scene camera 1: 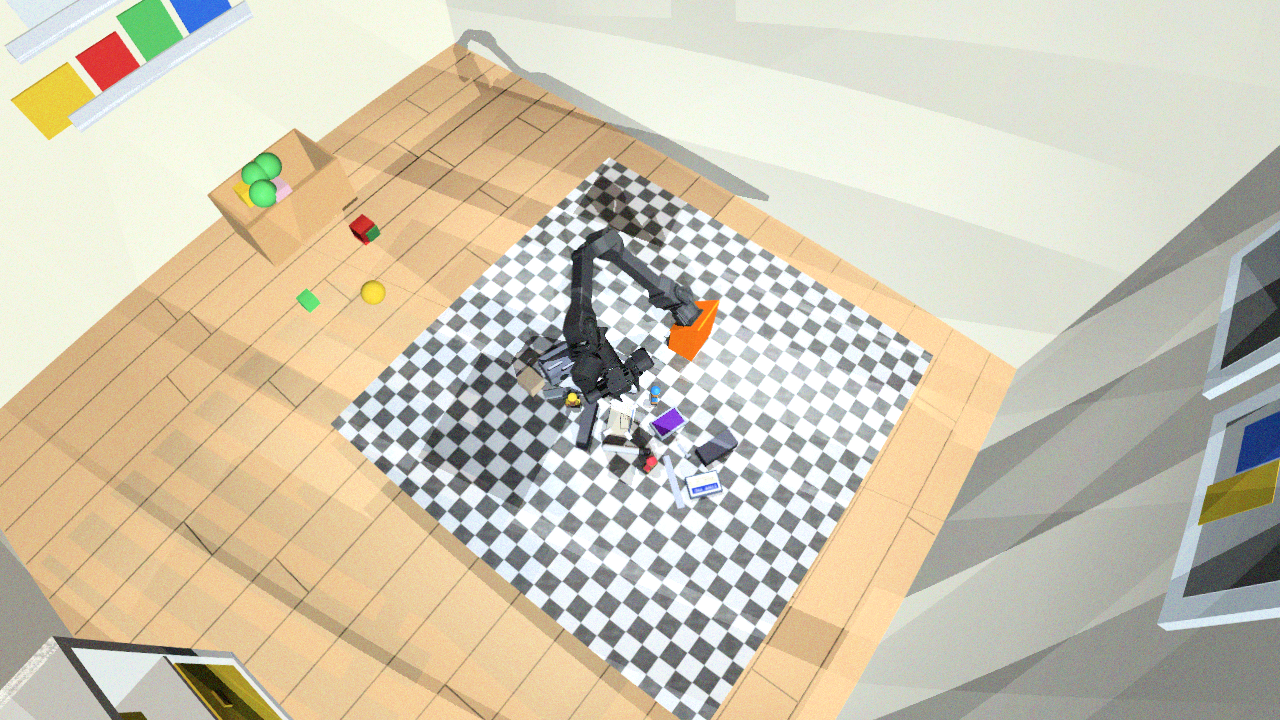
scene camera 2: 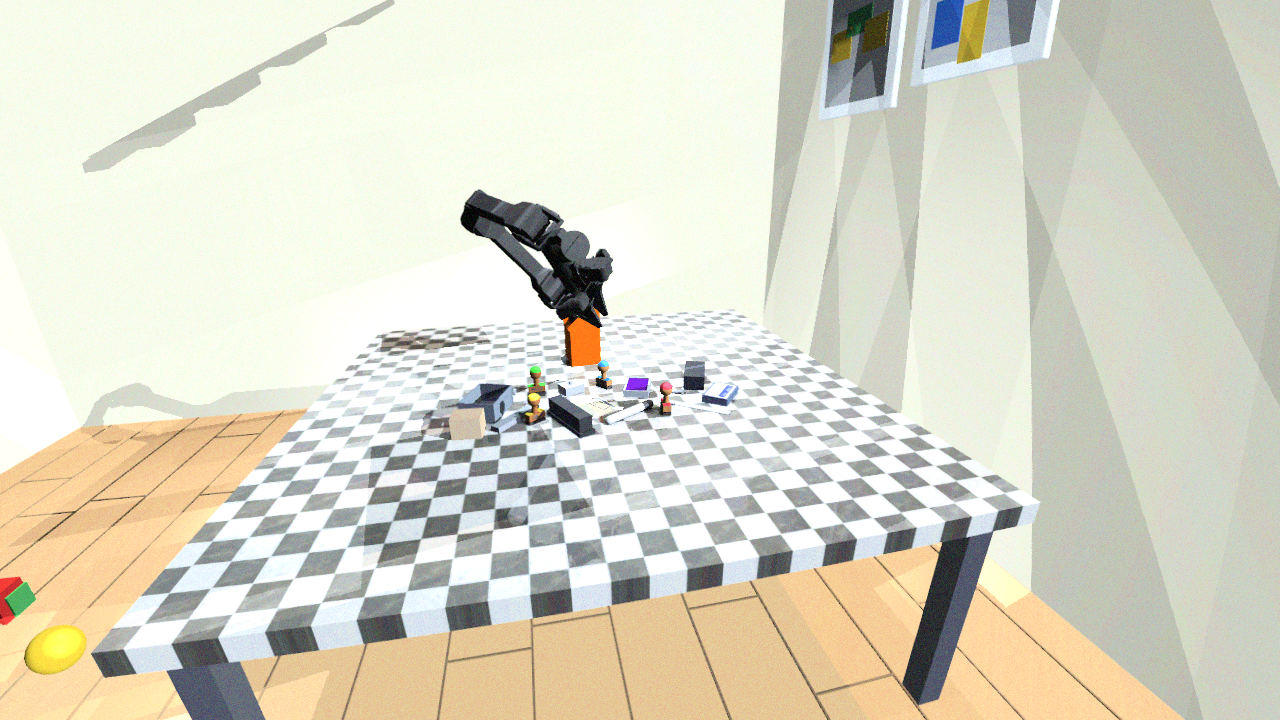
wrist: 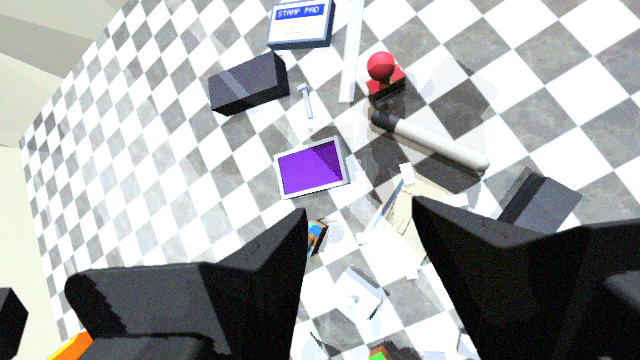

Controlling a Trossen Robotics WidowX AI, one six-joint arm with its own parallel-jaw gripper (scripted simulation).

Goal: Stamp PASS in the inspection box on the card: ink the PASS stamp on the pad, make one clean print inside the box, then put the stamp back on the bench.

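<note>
Scene camera 2 shows my gripper (scene camera 2: 603,321) along with a tan cube (scene camera 2: 464,424). In scene camera 1 there's a stamp pad box (scene camera 1: 706,483), a cream card (scene camera 1: 621,417) and my gripper (scene camera 1: 630,395) again. The wrist view has a red-knobbed stamp (wrist: 386,76) and a white marker (wrist: 465,156), plus the cream card (wrist: 392,231) and my gripper (wrist: 358,211). The tan cube, though, is out of frame in the wrist view.
</note>
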